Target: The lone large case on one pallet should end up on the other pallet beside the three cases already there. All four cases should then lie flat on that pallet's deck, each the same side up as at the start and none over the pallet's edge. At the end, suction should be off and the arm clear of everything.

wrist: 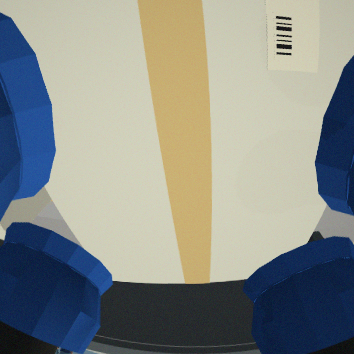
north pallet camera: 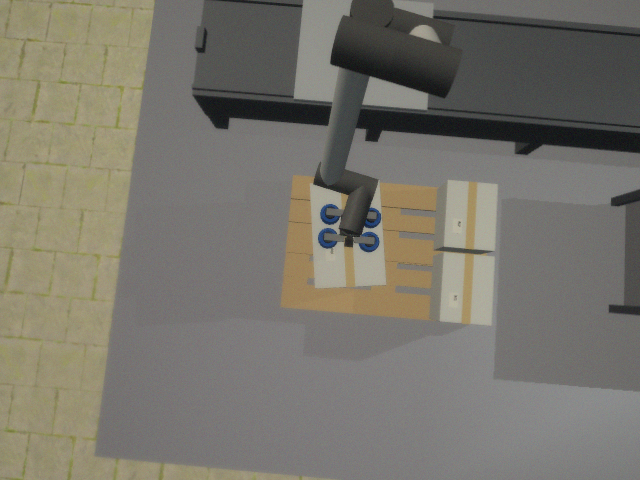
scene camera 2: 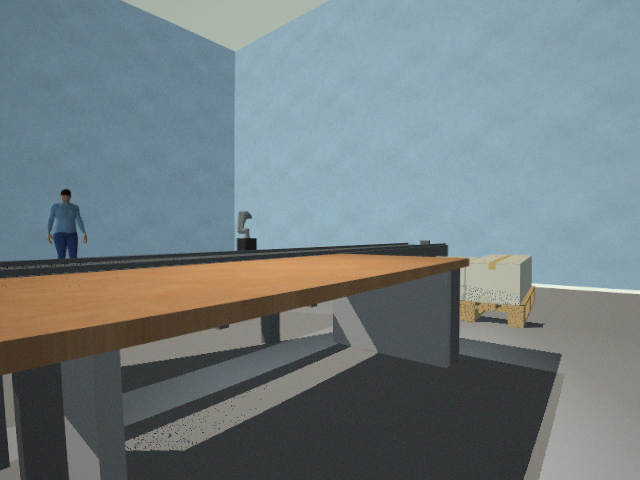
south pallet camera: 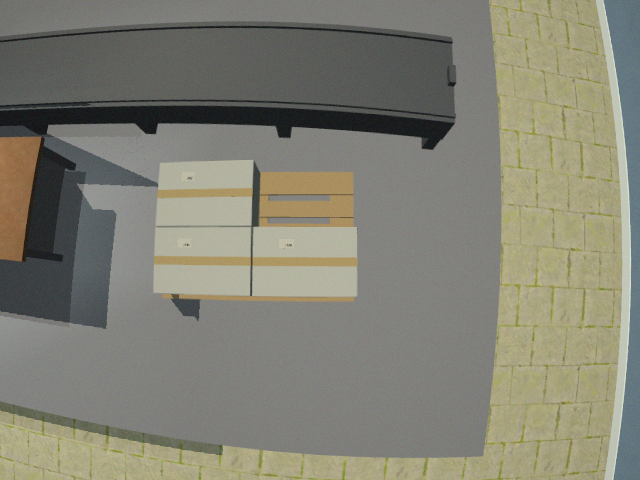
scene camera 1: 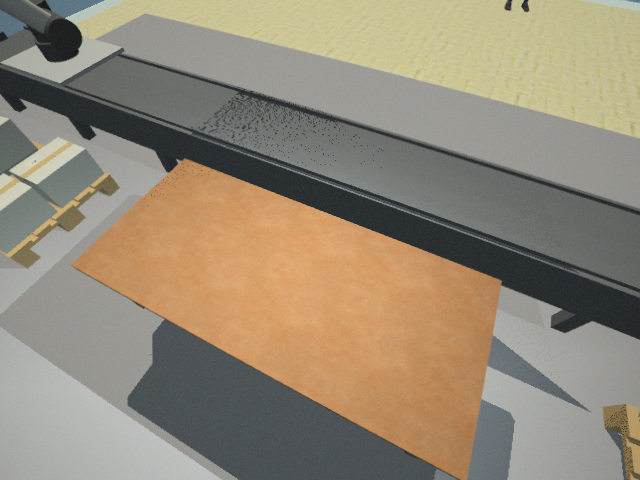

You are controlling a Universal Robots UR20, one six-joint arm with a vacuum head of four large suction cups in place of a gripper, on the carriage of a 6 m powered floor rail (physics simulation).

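Pixels of known places: end effector, tool point: [wrist: 181,229]; arm's base, origin of the base link: [scene camera 1: 62,54].
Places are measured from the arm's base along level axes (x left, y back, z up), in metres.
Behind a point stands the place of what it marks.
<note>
The lone large case [north pallet camera: 330,271] @(x -0.079, y -1.176, z -0.129 m) [wrist: 110,100] @(x 0.063, y -1.004, z -0.128 m), white with a tan tape strip, lies flat and slightly turned on the north pallet [north pallet camera: 403,305] @(x 0.374, y -1.327, z -0.426 m) [scene camera 1: 72,219] @(x 0.851, y -0.999, z -0.510 m). My suction head [north pallet camera: 349,227] @(x -0.003, y -0.951, z -0.039 m) [wrist: 180,185] is above its rail-side half, with four blue cups spread across the tape. The cups look a little above the case top, with no contact visible; suction looks off. Three white cases [south pallet camera: 206,209] @(x 4.623, y -0.900, z -0.127 m) [south pallet camera: 201,279] @(x 4.632, y -1.292, z -0.128 m) [south pallet camera: 310,279] @(x 5.233, y -1.242, z -0.128 m) lie flat on the south pallet [south pallet camera: 305,183] @(x 5.152, y -0.645, z -0.427 m). Its deck shows bare at the rail-side right corner in the south pallet view.
Two more cases [north pallet camera: 480,217] @(x 0.722, y -0.805, z -0.193 m) [north pallet camera: 480,289] @(x 0.740, y -1.200, z -0.188 m) stand at the north pallet's table-side end. The rail [north pallet camera: 516,77] [south pallet camera: 258,67] runs past both pallets. A brown table [scene camera 1: 299,289] @(x 2.653, y -0.940, z -0.040 m) [scene camera 2: 258,289] @(x 2.130, y -1.222, z -0.040 m) stands between the pallets. A person [scene camera 2: 66,222] stands beyond the rail.
</note>
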